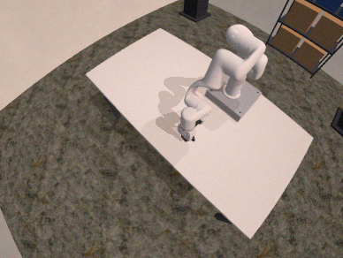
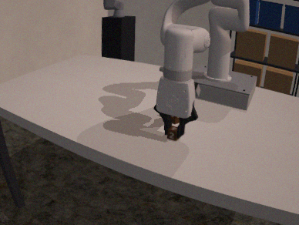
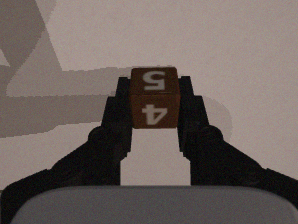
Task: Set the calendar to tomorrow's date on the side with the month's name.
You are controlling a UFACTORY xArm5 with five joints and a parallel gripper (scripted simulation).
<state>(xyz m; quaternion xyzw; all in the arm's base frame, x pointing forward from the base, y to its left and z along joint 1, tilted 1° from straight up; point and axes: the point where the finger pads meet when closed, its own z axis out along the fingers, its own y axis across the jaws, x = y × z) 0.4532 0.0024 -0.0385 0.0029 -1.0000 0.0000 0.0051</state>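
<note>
The brown wooden cube is 2 cm below my hand. Round my hand: tray: 11 cm behind, 6 cm to the right, 2 cm below.
</note>
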